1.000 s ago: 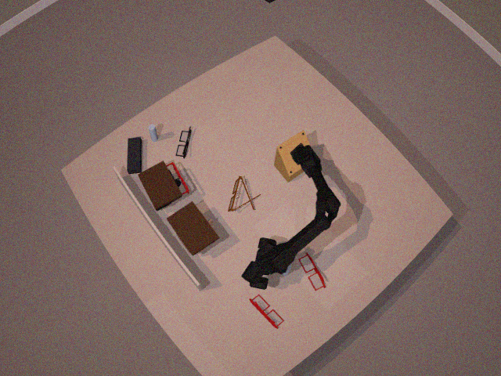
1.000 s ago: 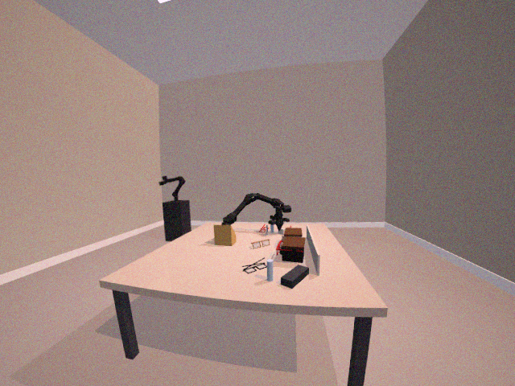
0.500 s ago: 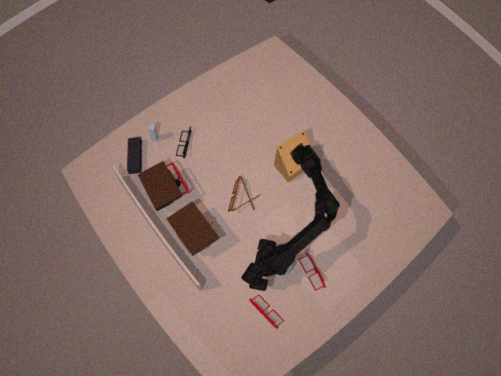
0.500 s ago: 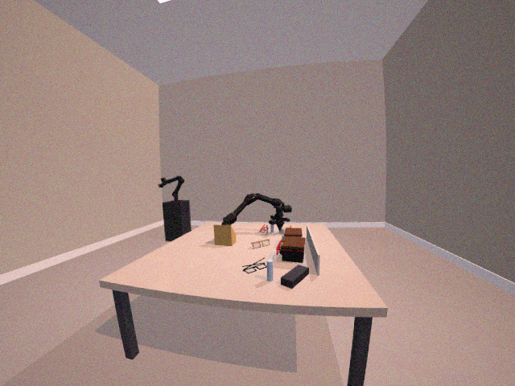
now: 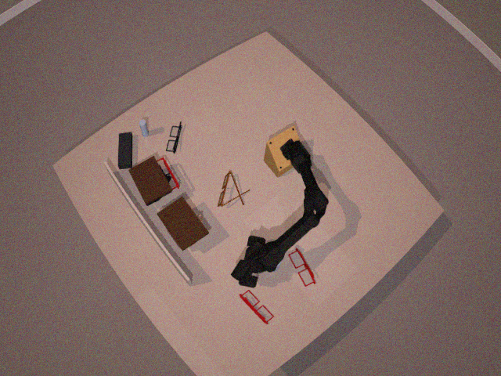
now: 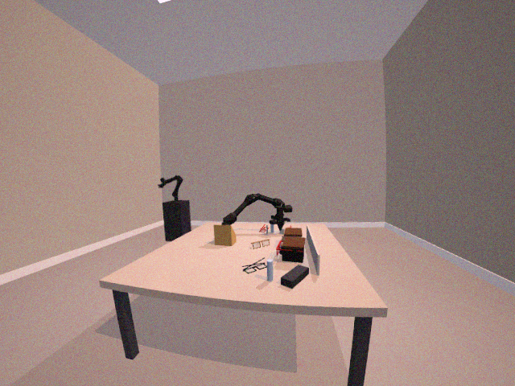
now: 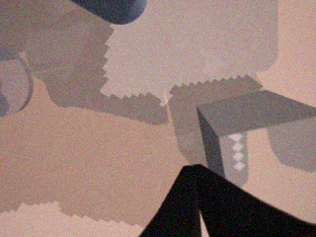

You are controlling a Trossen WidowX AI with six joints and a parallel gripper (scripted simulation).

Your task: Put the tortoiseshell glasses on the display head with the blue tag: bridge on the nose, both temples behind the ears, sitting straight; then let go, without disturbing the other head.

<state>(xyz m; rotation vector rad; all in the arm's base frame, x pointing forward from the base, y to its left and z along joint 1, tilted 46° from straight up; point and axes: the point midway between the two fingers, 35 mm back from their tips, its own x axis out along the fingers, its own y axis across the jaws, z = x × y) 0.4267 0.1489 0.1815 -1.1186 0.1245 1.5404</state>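
Now: the peg 11 cm behind my gripper tip, 1 cm to the right of it and 1 cm below it. Round my gripper tip: white block: 3 cm ahead, 2 cm to the left, 1 cm below; then dark box: 5 cm ahead, 73 cm to the right, 1 cm below; then white panel: 19 cm ahead, 40 cm to the right, 2 cm above.
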